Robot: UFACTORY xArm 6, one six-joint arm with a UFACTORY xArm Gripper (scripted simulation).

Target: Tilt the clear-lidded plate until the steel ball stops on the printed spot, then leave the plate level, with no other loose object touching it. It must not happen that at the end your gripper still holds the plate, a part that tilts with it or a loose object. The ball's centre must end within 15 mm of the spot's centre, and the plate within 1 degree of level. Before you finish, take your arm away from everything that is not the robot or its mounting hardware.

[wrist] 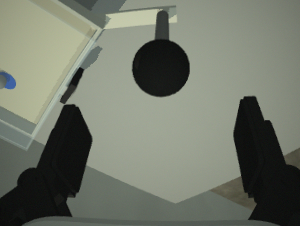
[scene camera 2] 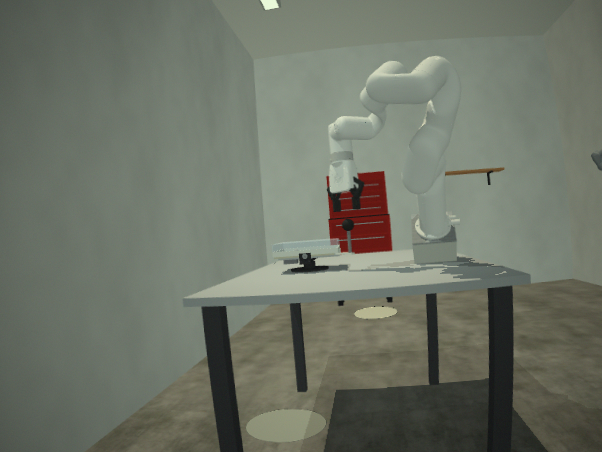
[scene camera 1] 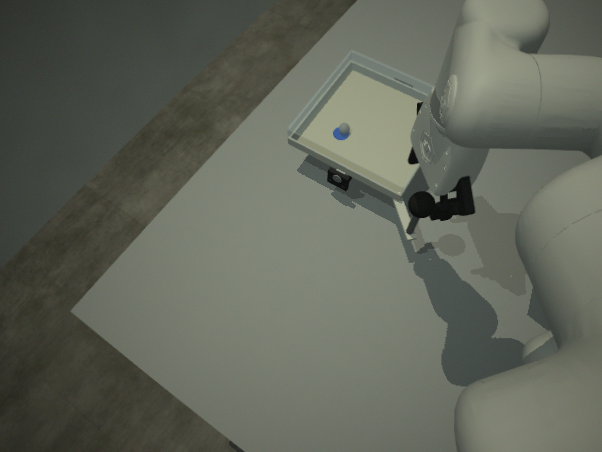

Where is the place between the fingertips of the gripper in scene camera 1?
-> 429, 188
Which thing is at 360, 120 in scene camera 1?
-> A clear-lidded plate.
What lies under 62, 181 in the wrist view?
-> The gripper.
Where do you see a clear-lidded plate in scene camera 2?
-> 320, 247
